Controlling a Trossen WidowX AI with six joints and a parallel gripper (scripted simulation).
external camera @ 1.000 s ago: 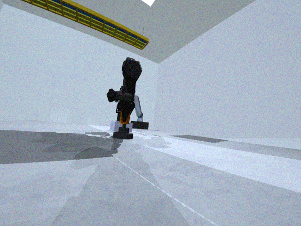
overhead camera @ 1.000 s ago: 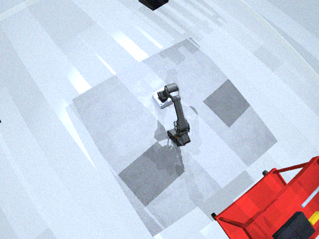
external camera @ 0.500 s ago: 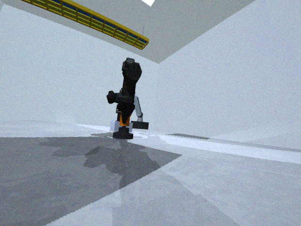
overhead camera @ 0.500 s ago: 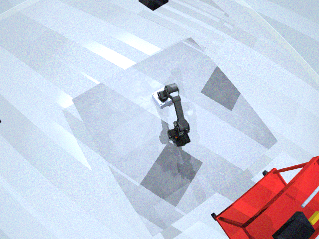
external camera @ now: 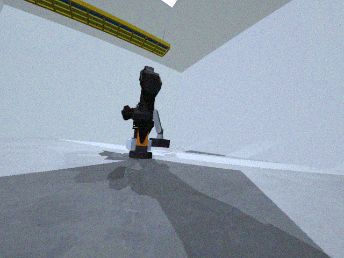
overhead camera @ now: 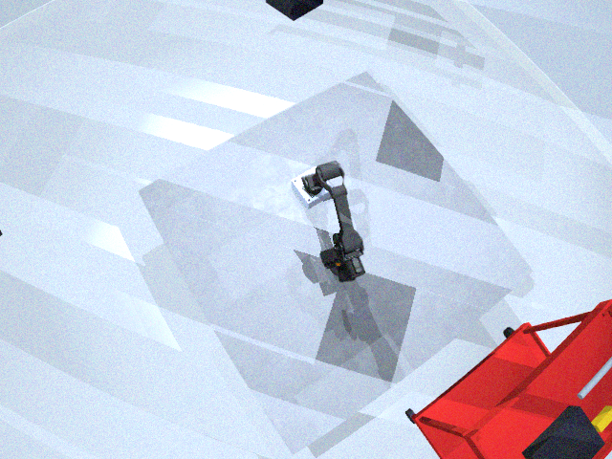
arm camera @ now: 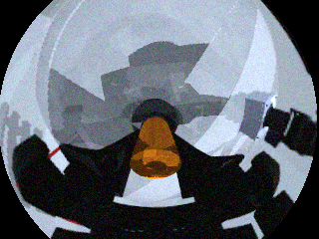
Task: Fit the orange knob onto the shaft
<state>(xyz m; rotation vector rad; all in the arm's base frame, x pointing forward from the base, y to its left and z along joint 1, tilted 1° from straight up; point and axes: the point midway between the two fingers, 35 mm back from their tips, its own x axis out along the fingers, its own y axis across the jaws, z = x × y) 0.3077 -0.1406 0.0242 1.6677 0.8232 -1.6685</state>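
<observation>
Now: the orange knob 2 cm above my gripper tip. From my gripper tip the other things lie so: dark pedestal (2 cm below).
</observation>
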